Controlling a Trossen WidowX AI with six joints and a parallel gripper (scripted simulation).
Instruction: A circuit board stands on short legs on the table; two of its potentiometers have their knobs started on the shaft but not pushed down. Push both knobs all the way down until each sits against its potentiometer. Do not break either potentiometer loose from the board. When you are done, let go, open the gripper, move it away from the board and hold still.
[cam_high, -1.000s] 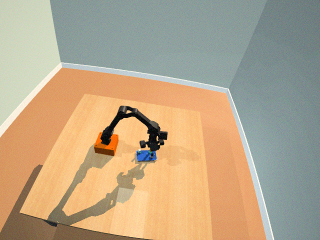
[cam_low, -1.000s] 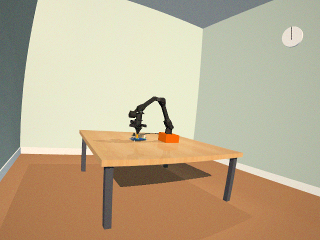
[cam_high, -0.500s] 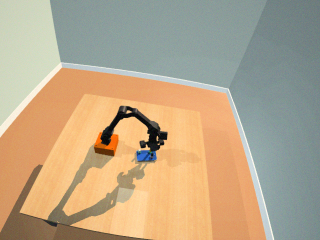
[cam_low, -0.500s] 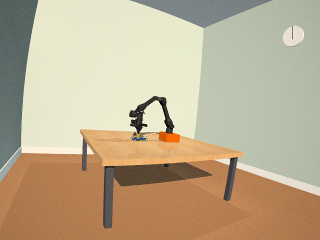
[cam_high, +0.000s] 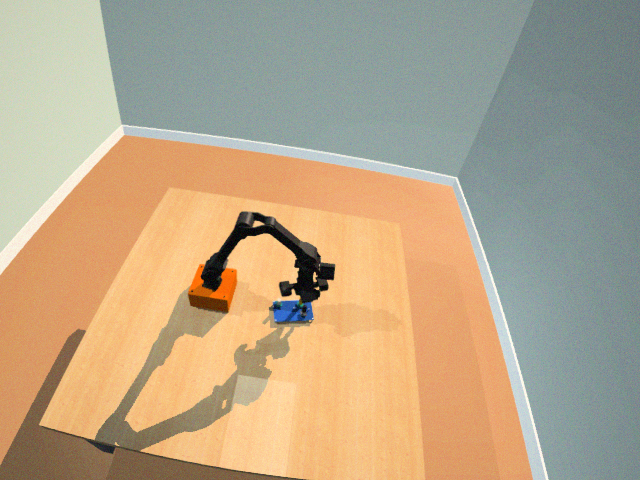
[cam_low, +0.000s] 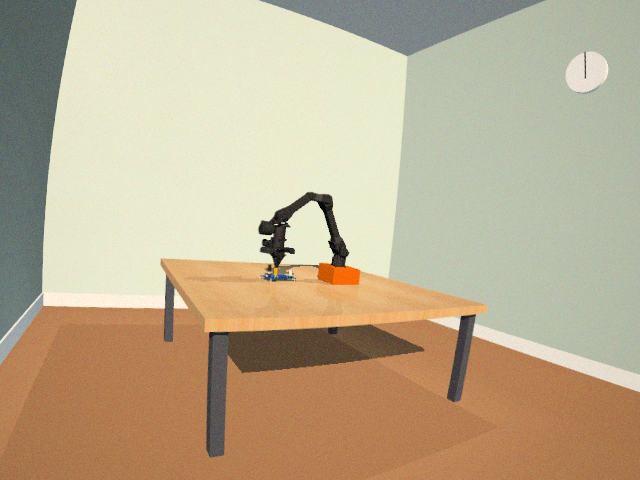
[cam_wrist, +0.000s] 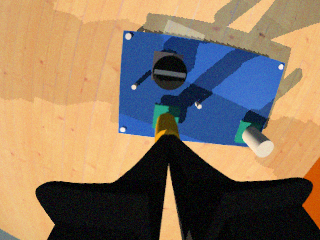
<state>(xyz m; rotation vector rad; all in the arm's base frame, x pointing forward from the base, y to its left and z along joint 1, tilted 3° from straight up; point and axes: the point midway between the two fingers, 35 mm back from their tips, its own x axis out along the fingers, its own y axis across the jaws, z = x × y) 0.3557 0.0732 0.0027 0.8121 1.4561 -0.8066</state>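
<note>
My gripper tip is 40 mm to the left of the black knob and 20 mm short of it. Round my gripper tip: orange knob 20 mm below.
</note>
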